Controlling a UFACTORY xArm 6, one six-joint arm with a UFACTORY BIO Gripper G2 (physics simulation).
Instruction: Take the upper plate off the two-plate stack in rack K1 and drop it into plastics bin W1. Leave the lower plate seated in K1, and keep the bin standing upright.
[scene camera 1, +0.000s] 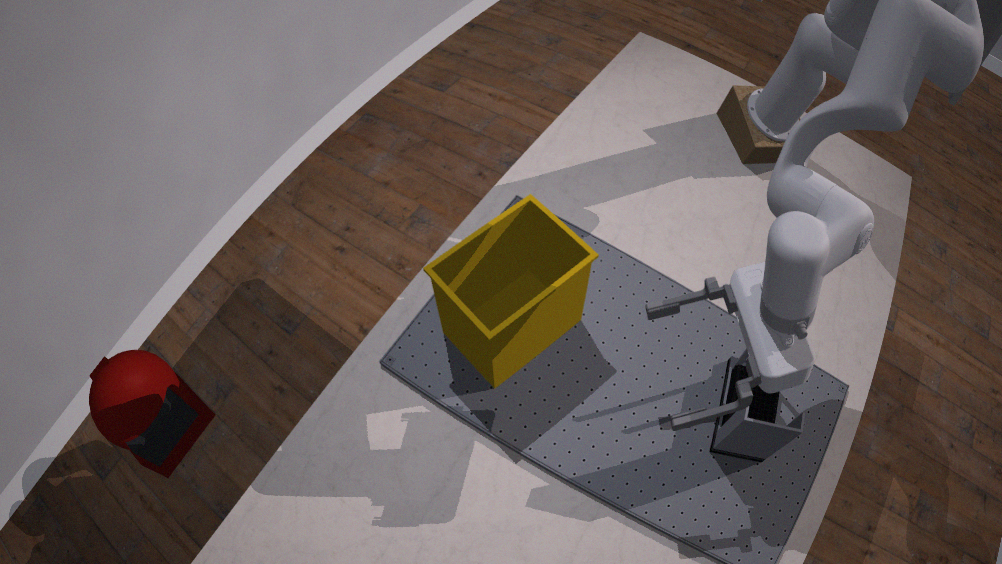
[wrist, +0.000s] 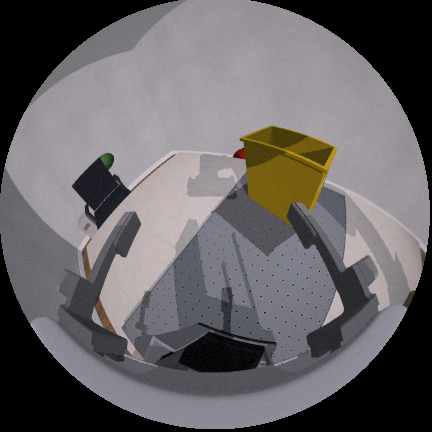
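Pixels of known places: hand, tool point: (scene camera 1: 676, 361) (wrist: 212, 230); arm's base, link origin: (scene camera 1: 772, 115).
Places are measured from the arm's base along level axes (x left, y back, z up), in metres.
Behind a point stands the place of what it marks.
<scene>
Rack K1 (scene camera 1: 757, 439) @[x 0.184, y -0.665, z 0.009 m] (wrist: 185, 332) @[x 0.137, y -0.666, z 0.007 m] is a grey open-topped holder at the right of the scene view and the bottom of the wrist view. Dark plates (scene camera 1: 764, 404) @[x 0.182, y -0.587, z -0.038 m] (wrist: 222, 352) @[x 0.149, y -0.604, z -0.038 m] show inside it, partly hidden by the gripper body; I cannot tell the upper plate from the lower. The yellow plastics bin W1 (scene camera 1: 539, 329) @[x -0.172, y -0.672, z 0.001 m] (wrist: 280, 180) @[x -0.169, y -0.659, z 0.027 m] stands upright, its inside visible from above. My gripper (scene camera 1: 669, 365) @[x 0.016, y -0.673, z 0.110 m] (wrist: 215, 228) @[x 0.016, y -0.673, z 0.110 m] is wide open with nothing between its fingers. Its body is over the rack in the scene view, and its fingers point sideways towards the bin's side, above the board.
The bin and rack stand on a grey perforated board (scene camera 1: 631, 280) @[x -0.111, y -0.483, z -0.084 m] (wrist: 300, 280) @[x -0.036, y -0.541, z -0.084 m] on the pale table (scene camera 1: 701, 217) @[x -0.055, y -0.279, z -0.097 m]. A red rounded object (scene camera 1: 136, 392) (wrist: 240, 154) is beyond the table. A dark boxy object (wrist: 95, 184) and a green round one (wrist: 106, 161) show at the wrist view's left.
</scene>
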